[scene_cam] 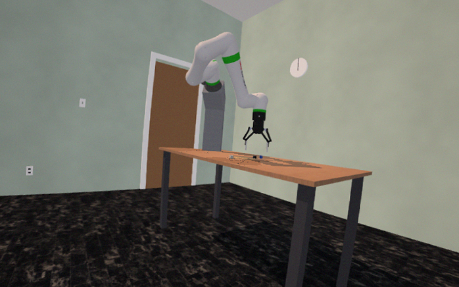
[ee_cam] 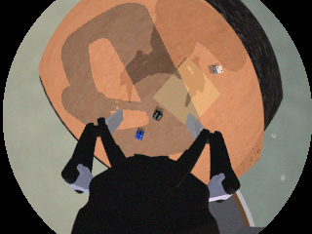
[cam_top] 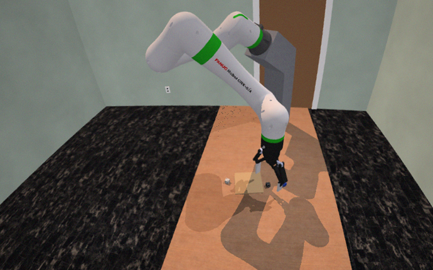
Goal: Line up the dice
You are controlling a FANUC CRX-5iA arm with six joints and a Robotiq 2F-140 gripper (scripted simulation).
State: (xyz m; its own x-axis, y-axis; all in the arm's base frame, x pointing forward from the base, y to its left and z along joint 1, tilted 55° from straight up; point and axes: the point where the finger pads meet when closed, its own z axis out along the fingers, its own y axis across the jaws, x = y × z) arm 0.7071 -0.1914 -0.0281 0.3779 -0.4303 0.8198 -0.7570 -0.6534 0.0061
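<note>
The black die lies 10 mm behind my hand, 10 mm to the left of it and 50 mm below it. From my hand the other things lie so: tan mat: 60 mm behind, 80 mm to the right, 60 mm below; blue die: 90 mm to the left, 50 mm below; white die: 80 mm behind, 190 mm to the right, 50 mm below.
</note>
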